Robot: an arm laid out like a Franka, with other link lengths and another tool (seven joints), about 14 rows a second.
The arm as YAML. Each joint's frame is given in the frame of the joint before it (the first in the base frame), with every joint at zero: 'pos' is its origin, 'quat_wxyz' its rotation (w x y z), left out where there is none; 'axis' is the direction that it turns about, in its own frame. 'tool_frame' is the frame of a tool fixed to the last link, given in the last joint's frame.
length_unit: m
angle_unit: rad
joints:
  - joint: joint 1
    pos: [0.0, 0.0, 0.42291]
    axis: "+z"
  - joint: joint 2
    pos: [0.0, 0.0, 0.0]
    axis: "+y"
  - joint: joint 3
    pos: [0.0, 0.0, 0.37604]
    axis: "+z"
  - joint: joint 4
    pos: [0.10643, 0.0, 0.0]
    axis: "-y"
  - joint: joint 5
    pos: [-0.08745, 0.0, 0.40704]
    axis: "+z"
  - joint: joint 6
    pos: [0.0, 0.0, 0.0]
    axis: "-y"
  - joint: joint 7
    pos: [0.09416, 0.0, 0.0]
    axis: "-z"
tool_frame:
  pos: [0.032, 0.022, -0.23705]
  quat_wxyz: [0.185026, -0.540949, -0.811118, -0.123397]
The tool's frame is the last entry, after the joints.
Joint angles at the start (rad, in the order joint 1, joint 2, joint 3, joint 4, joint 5, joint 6, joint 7): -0.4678 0.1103 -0.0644 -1.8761 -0.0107 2.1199 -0.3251
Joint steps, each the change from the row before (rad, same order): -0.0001 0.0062 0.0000 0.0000 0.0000 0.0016 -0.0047; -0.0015 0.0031 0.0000 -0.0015 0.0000 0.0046 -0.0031; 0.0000 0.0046 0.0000 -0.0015 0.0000 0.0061 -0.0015; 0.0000 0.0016 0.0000 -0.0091 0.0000 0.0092 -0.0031; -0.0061 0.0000 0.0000 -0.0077 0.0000 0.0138 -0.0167; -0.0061 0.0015 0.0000 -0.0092 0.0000 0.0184 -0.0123; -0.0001 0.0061 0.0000 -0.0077 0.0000 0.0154 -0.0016; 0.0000 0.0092 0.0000 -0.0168 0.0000 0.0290 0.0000; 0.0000 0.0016 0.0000 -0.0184 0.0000 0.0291 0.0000; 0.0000 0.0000 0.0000 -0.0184 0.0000 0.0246 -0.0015; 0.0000 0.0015 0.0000 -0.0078 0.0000 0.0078 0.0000
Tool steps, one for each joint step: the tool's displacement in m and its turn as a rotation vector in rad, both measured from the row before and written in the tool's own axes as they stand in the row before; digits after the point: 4 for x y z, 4 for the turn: -0.0017 0.0001 0.0038 0.0054 0.0028 -0.0027; -0.0019 -0.0004 0.0018 0.0010 -0.0003 -0.0014; -0.0017 0.0006 0.0028 0.0009 -0.0002 -0.0014; -0.0010 -0.0010 0.0047 0.0024 0.0010 -0.0024; -0.0036 -0.0026 0.0009 0.0011 -0.0046 -0.0114; -0.0044 -0.0024 0.0019 -0.0017 -0.0058 -0.0079; -0.0028 0.0002 0.0057 -0.0001 -0.0013 -0.0020; -0.0044 -0.0003 0.0106 -0.0015 -0.0024 -0.0012; -0.0023 -0.0006 0.0064 -0.0059 -0.0063 -0.0030; -0.0012 -0.0014 0.0062 -0.0034 -0.0042 -0.0035; -0.0006 -0.0012 0.0041 0.0010 0.0010 0.0004
